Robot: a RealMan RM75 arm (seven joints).
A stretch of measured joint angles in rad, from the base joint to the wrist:
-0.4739, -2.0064, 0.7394, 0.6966, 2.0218, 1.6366, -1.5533
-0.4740, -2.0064, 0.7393, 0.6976, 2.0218, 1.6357, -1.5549
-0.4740, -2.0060, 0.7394, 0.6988, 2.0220, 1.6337, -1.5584
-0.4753, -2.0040, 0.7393, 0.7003, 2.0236, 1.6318, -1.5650
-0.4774, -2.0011, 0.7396, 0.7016, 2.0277, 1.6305, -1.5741
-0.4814, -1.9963, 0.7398, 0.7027, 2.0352, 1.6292, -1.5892
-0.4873, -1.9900, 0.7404, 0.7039, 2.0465, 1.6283, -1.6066
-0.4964, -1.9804, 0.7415, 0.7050, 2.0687, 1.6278, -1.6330
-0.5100, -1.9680, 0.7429, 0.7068, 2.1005, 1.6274, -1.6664
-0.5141, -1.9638, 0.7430, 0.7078, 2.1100, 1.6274, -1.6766
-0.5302, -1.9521, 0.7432, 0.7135, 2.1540, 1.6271, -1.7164
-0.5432, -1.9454, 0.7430, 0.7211, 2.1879, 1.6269, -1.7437
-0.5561, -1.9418, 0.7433, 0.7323, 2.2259, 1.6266, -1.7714
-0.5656, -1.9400, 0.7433, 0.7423, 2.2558, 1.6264, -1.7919
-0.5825, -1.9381, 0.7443, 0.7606, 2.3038, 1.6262, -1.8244
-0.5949, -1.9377, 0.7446, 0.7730, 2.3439, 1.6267, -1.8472
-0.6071, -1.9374, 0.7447, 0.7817, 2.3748, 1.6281, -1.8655
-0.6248, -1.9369, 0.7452, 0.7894, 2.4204, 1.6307, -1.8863
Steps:
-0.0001, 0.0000, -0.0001, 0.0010, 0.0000, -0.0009, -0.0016
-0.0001, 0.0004, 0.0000, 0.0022, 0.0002, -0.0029, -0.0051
-0.0014, 0.0024, -0.0001, 0.0037, 0.0018, -0.0048, -0.0117
-0.0035, 0.0053, 0.0002, 0.0050, 0.0059, -0.0061, -0.0208
-0.0075, 0.0101, 0.0004, 0.0061, 0.0134, -0.0074, -0.0359
-0.0134, 0.0164, 0.0010, 0.0073, 0.0247, -0.0083, -0.0533
-0.0225, 0.0260, 0.0021, 0.0084, 0.0469, -0.0088, -0.0797
-0.0361, 0.0384, 0.0035, 0.0102, 0.0787, -0.0092, -0.1131
-0.0402, 0.0426, 0.0036, 0.0112, 0.0882, -0.0092, -0.1233
-0.0563, 0.0543, 0.0038, 0.0169, 0.1322, -0.0095, -0.1631
-0.0693, 0.0610, 0.0036, 0.0245, 0.1661, -0.0097, -0.1904
-0.0822, 0.0646, 0.0039, 0.0357, 0.2041, -0.0100, -0.2181
-0.0917, 0.0664, 0.0039, 0.0457, 0.2340, -0.0102, -0.2386
-0.1086, 0.0683, 0.0049, 0.0640, 0.2820, -0.0104, -0.2711
-0.1210, 0.0687, 0.0052, 0.0764, 0.3221, -0.0099, -0.2939
-0.1332, 0.0690, 0.0053, 0.0851, 0.3530, -0.0085, -0.3122
-0.1509, 0.0695, 0.0058, 0.0928, 0.3986, -0.0059, -0.3330

